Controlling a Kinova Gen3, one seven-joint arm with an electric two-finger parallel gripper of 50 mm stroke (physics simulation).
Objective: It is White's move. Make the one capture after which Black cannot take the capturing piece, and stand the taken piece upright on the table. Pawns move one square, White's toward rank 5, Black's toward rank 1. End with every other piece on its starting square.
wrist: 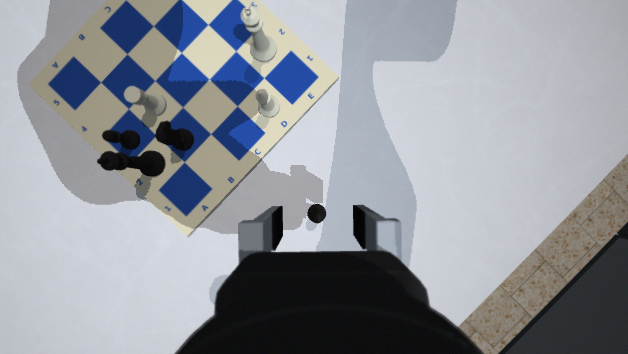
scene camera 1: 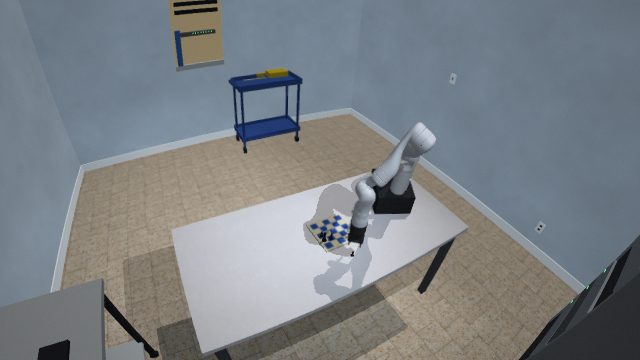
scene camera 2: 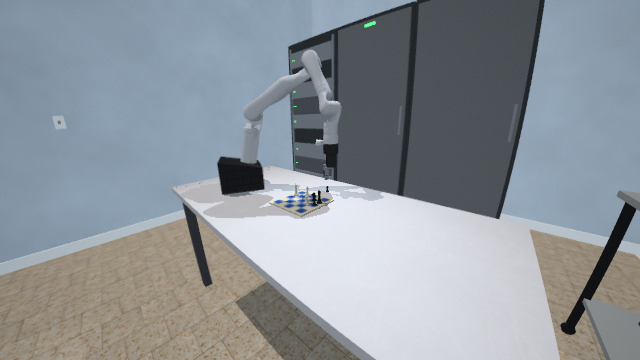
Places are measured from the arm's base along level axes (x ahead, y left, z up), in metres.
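Pixels of known places: gripper, between the fingertips: (wrist: pixel 317 220) (scene camera 1: pixel 354 244) (scene camera 2: pixel 326 178); arm's base, origin of its link: (scene camera 1: pixel 397 188) (scene camera 2: pixel 248 161).
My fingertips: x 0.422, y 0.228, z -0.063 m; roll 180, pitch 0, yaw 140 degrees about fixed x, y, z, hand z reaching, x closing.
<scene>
For each thing: its top centre in the pictures, then the offset to it from my fingertips. Level surfaces: height alone.
- small black pawn, centre of its top: (wrist: pixel 317 218) (scene camera 1: pixel 353 251) (scene camera 2: pixel 327 186) 0.004 m ahead, 0.005 m left, 0.044 m down
- board, centre of its top: (wrist: pixel 182 80) (scene camera 2: pixel 301 200) (scene camera 1: pixel 333 230) 0.017 m ahead, 0.181 m right, 0.070 m down
- white rook, centre of its top: (wrist: pixel 132 94) 0.052 m ahead, 0.181 m right, 0.037 m down
- black knight, centre of its top: (wrist: pixel 158 132) 0.054 m ahead, 0.138 m right, 0.030 m down
- black king, centre of its top: (wrist: pixel 99 160) 0.093 m ahead, 0.139 m right, 0.007 m down
- white king, centre of its top: (wrist: pixel 247 7) 0.064 m back, 0.151 m right, 0.007 m down
- white bishop, centre of its top: (wrist: pixel 260 92) 0.031 m back, 0.106 m right, 0.026 m down
- white table, height of its surface: 0.076 m down
The open, empty gripper (scene camera 1: pixel 355 245) (scene camera 2: pixel 327 176) (wrist: pixel 318 227) is above a small black pawn (scene camera 1: pixel 352 254) (scene camera 2: pixel 327 189) (wrist: pixel 316 213), which stands upright on the table beside the board (scene camera 1: pixel 328 245) (scene camera 2: pixel 301 210) (wrist: pixel 185 189). In the wrist view, the white rook (wrist: pixel 157 104) stands on B3, the black knight (wrist: pixel 184 139) on B2, another black pawn (wrist: pixel 131 140) on A3, the black king (wrist: pixel 152 163) on A2, the white king (wrist: pixel 263 51) on E2 and the white bishop (wrist: pixel 269 106) on D1. All stand upright. The gripper hides part of the board in scene camera 1.
The board lies on the white table (scene camera 1: pixel 240 280) (scene camera 2: pixel 425 260). The arm's black base block (scene camera 1: pixel 394 202) (scene camera 2: pixel 241 176) stands at the table's far end. A blue cart (scene camera 1: pixel 267 127) stands away from the table. Dark cabinets (scene camera 2: pixel 372 100) stand behind the arm in scene camera 2.
</scene>
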